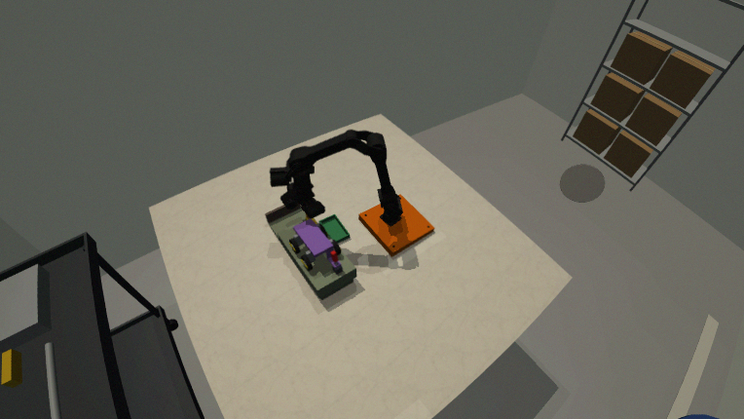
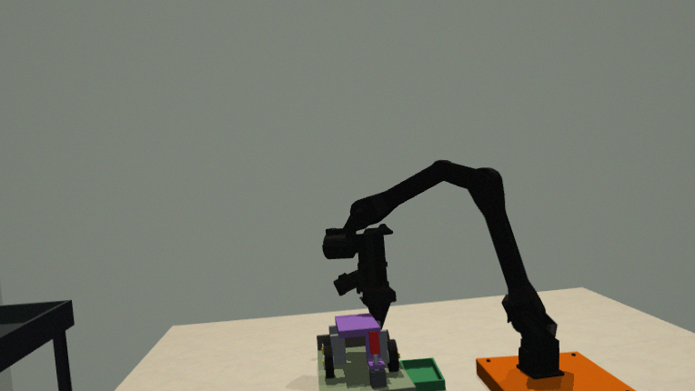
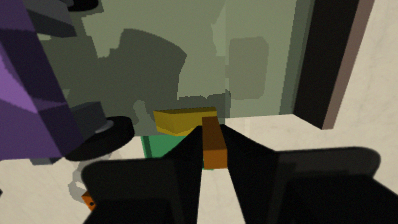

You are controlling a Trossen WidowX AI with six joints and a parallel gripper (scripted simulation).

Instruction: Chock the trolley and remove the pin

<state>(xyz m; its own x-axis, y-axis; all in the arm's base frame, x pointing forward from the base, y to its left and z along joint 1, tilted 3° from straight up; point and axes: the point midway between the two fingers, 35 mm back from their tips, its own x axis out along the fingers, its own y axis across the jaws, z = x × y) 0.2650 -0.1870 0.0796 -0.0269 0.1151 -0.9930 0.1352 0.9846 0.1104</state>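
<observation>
Now: the red-headed stop pin 240 mm to the left of my gripper tip, 70 mm ahead of it and 40 mm above it. The rest, counted from my gripper tip: yellow chock 20 mm to the left, 10 mm below; raised dark stop 130 mm to the right, 60 mm below, 40 mm ahead; green tray 100 mm below, 70 mm to the left, 70 mm behind.
</observation>
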